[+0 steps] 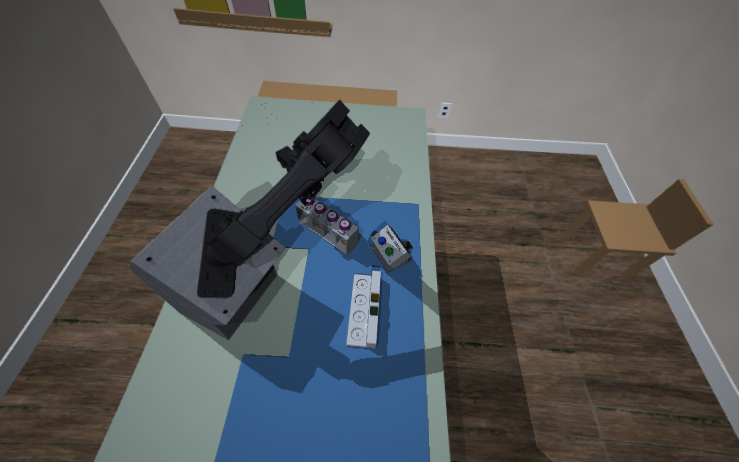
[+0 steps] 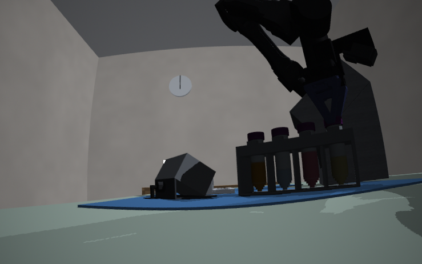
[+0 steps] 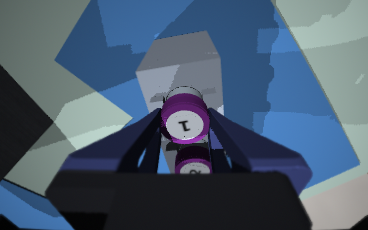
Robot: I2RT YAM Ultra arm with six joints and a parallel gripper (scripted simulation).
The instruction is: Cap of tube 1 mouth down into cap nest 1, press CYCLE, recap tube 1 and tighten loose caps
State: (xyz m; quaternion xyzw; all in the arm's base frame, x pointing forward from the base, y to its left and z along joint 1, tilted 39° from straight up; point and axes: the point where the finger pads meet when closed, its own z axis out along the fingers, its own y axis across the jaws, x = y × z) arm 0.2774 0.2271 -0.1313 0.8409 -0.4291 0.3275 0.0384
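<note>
The threaded neck of tube 1 is right at my hand. From my hand the other things lie so: green ready key (22 cm to the right, 22 cm ahead, 5 cm below); then key desk (22 cm ahead, 20 cm to the right, 7 cm below); then blue cycle key (21 cm ahead, 17 cm to the right, 5 cm below).
</note>
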